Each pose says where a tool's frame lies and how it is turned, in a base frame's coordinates. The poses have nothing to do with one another.
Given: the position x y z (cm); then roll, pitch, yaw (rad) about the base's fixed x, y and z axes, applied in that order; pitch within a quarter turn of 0, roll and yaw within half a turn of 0.
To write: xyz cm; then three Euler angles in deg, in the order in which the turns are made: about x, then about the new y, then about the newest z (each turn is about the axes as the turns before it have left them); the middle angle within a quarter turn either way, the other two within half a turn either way. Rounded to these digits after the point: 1 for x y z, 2 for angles.
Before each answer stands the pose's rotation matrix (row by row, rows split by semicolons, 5 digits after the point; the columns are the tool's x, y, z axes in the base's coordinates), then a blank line. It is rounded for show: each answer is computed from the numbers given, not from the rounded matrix.
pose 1, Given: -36.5 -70.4 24.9 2.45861 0.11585 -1.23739
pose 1, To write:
0.32507 -0.70910 -0.62570; -0.93860 -0.32279 -0.12181; -0.11559 0.62688 -0.77049

-36.5 -70.4 24.9 171.02 -38.73 65.37
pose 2, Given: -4.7 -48.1 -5.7 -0.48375 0.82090 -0.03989
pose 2, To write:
0.68102 -0.30477 0.66583; -0.02718 0.89813 0.43890; -0.73176 -0.31700 0.60336

-4.7 -48.1 -5.7 -36.03 41.75 24.11
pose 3, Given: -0.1 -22.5 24.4 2.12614 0.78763 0.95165
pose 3, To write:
0.40945 0.77884 0.47515; 0.57456 0.18443 -0.79741; -0.70868 0.59950 -0.37198

-0.1 -22.5 24.4 115.01 28.37 -62.27
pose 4, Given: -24.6 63.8 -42.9 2.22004 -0.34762 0.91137
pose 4, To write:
0.57602 0.31158 0.75572; 0.74307 -0.58487 -0.32523; 0.34066 0.74890 -0.56842

-24.6 63.8 -42.9 150.22 49.09 -28.41
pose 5, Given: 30.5 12.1 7.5 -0.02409 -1.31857 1.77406
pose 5, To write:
-0.05038 -0.98384 0.17183; 0.24442 -0.17896 -0.95301; 0.96836 -0.00601 0.24949

30.5 12.1 7.5 75.33 9.89 92.93
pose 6, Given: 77.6 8.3 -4.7 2.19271 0.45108 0.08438
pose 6, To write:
0.89677 0.40216 -0.18457; 0.07585 -0.55066 -0.83128; -0.43594 0.73147 -0.52432

77.6 8.3 -4.7 122.24 -10.64 -24.15
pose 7, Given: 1.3 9.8 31.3 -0.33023 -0.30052 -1.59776
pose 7, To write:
-0.02575 0.94304 0.33169; -0.95484 -0.12146 0.27118; 0.29602 -0.30973 0.90357

1.3 9.8 31.3 -16.71 19.37 -91.56
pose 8, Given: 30.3 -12.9 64.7 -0.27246 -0.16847 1.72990
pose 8, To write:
-0.15619 -0.95810 -0.24012; 0.97339 -0.10804 -0.20208; 0.16767 -0.26529 0.94948

30.3 -12.9 64.7 12.02 -13.89 99.26
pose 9, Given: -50.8 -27.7 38.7 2.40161 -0.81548 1.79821
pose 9, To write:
-0.15456 0.83015 0.53570; 0.66787 -0.31177 0.67583; 0.72805 0.46223 -0.50624

-50.8 -27.7 38.7 -126.84 32.39 -100.55
